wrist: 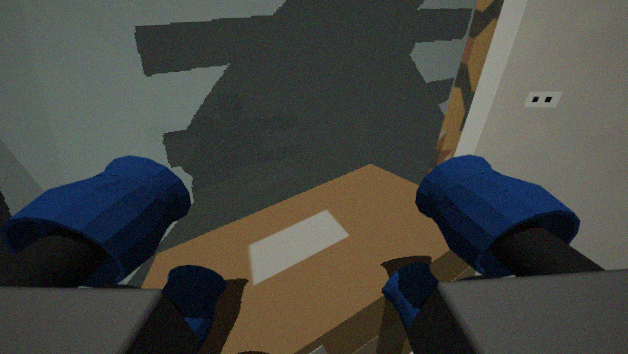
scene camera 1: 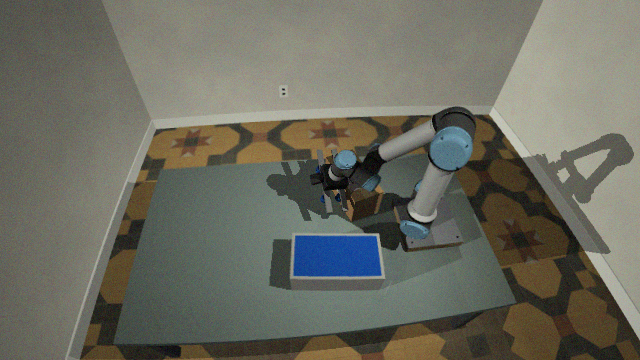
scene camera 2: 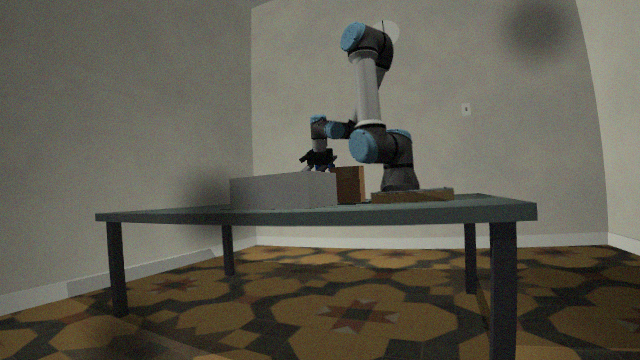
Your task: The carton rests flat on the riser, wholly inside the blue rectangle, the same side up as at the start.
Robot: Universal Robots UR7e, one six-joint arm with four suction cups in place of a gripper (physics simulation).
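Seen in the pictures: hand at its tool point: [wrist: 306, 244]; arm's base at its link origin: [scene camera 2: 400, 190].
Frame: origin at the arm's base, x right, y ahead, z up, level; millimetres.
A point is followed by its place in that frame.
The brown carton [scene camera 1: 363, 204] @(x -3, y 259, z 74 mm) [scene camera 2: 350, 184] @(x 15, y 226, z 38 mm) [wrist: 295, 300] @(x 87, y 366, z 90 mm) stands upright behind the riser, beside the robot's base, with a white label on its top. Its underside is at or very close to the table; I cannot tell if there is a gap. My suction gripper [scene camera 1: 331, 184] @(x 78, y 421, z 97 mm) [scene camera 2: 318, 169] @(x 78, y 421, z 97 mm) is down at the carton's top with its blue cups, and is shut on the carton. The arm and tool hide much of the carton's top in the scene camera 1 view. The riser [scene camera 1: 337, 283] @(x -367, y 355, z 38 mm) [scene camera 2: 282, 191] @(x -361, y 280, z 19 mm) is a pale block whose top bears the blue rectangle [scene camera 1: 337, 255] @(x -269, y 363, z 80 mm).
The grey-green table [scene camera 1: 200, 280] @(x -392, y 921, z -40 mm) [scene camera 2: 425, 215] @(x -429, y -202, z -56 mm) carries all of this. The robot's base plate [scene camera 1: 435, 235] @(x -92, y -84, z 0 mm) [scene camera 2: 412, 195] @(x -139, y -89, z -18 mm) is to the right of the riser and carton in the scene camera 1 view. Walls surround the table, with a patterned floor below.
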